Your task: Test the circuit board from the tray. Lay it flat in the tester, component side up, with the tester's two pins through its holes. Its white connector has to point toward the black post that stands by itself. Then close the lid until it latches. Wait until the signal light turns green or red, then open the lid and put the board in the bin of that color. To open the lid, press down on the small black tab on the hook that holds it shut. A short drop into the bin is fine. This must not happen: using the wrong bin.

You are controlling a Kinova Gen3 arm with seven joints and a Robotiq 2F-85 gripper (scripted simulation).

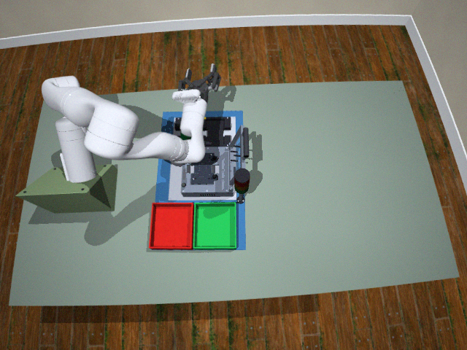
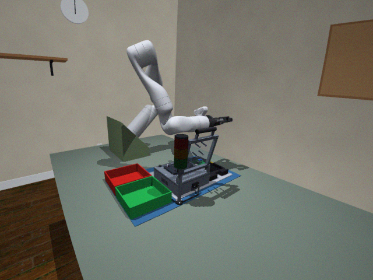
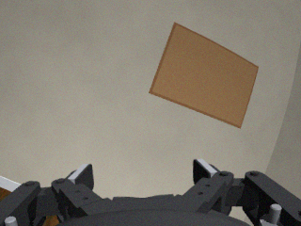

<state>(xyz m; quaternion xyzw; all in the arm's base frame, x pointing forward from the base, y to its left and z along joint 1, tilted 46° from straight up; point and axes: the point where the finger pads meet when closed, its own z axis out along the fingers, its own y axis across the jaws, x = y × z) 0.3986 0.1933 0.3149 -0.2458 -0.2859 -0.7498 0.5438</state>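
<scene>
Now: the green circuit board 60 mm behind my hand, 120 mm to the right of it and 230 mm below it. Round my hand: nest 10 mm ahead, 280 mm to the right, 180 mm below; then black latch hook 60 mm behind, 230 mm to the right, 160 mm below; then clear lid 130 mm ahead, 280 mm to the right, 70 mm below.
</scene>
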